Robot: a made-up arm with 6 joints.
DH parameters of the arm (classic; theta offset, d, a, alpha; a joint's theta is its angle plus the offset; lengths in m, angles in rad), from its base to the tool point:
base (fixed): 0 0.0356 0 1.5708
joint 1: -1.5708 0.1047 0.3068 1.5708
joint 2: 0 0.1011 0.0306 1.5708
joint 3: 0 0.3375 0.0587 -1.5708
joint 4: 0 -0.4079 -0.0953 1.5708
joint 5: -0.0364 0 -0.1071 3.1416
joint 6: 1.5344 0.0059 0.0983 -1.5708
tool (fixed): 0 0.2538 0 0
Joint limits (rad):
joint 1: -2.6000..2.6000
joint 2: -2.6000..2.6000
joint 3: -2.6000..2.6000
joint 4: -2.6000..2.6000
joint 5: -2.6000..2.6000
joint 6: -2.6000..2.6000
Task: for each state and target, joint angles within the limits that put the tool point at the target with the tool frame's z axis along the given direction. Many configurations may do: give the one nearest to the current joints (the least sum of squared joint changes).
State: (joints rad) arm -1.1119 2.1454 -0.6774 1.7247 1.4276 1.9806
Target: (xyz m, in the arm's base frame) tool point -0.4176 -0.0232 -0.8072 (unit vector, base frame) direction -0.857 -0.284 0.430
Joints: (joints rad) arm -0.6148 1.4625 -0.3119 1.5039 0.8961 2.3549
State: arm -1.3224 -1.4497 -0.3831 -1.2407 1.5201 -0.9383
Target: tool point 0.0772 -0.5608 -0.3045 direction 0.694 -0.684 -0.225
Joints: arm -1.4891 -1.9816 -0.6861 -1.6817 1.5668 -1.1145
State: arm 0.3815 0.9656 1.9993 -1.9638 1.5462 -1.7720
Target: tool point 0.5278 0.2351 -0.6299 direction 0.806 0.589 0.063
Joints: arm 1.1880 0.3126 2.4958 -2.2420 1.4793 -1.6437
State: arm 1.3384 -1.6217 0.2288 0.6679 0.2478 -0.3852
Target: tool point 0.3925 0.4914 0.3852 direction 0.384 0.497 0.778
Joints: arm 0.6425 -1.0485 0.4841 1.3176 0.3049 -0.6125
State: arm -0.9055 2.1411 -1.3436 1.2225 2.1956 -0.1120
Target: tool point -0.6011 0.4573 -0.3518 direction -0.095 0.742 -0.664
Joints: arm -1.7029 1.3748 -0.8272 1.5835 1.9019 0.4828
